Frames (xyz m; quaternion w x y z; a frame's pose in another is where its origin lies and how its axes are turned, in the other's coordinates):
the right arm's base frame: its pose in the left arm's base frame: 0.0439 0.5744 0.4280 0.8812 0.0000 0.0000 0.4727
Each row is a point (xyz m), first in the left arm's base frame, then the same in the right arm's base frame.
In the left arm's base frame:
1: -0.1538 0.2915 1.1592
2: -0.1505 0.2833 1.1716
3: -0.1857 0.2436 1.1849
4: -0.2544 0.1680 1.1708
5: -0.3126 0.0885 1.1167
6: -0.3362 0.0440 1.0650
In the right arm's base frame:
1: -0.3450 0.0082 0.7312
2: -0.3500 0.0010 0.7436
3: -0.4026 0.0083 0.7569
4: -0.5036 0.0237 0.7428
5: -0.6020 0.0283 0.6887
6: -0.6521 0.0233 0.6370

